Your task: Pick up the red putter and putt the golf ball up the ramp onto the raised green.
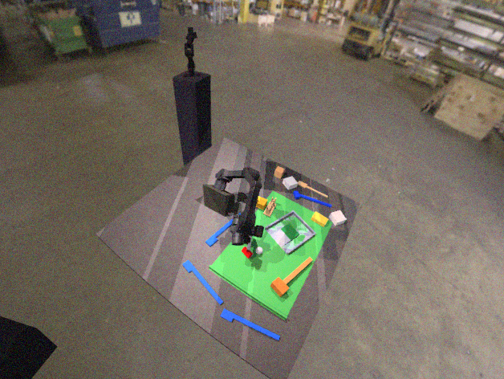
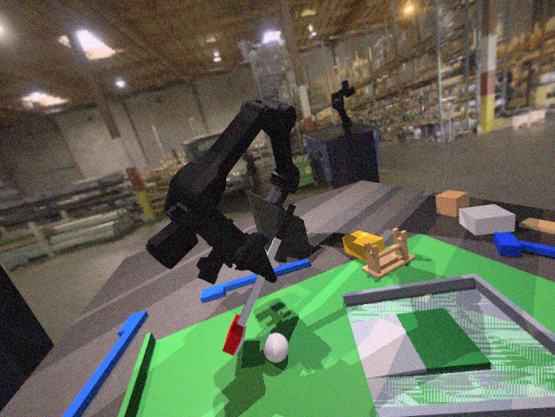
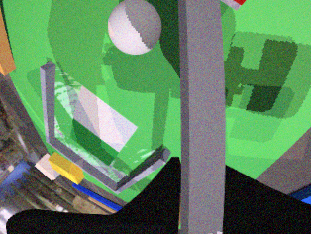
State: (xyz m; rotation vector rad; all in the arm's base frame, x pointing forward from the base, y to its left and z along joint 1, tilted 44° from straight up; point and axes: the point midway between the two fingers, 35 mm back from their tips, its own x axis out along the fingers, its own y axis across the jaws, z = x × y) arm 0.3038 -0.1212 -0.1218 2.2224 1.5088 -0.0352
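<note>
Now: the white golf ball 70 mm ahead of my gripper tip, 50 mm to the right of it and 70 mm below it. The rest, counted from my gripper tip: red putter 10 mm behind, 10 mm to the right, 20 mm above; then green mat 160 mm ahead, 60 mm to the left, 90 mm below; then wooden stand 10 mm ahead, 280 mm to the left, 60 mm below.
</note>
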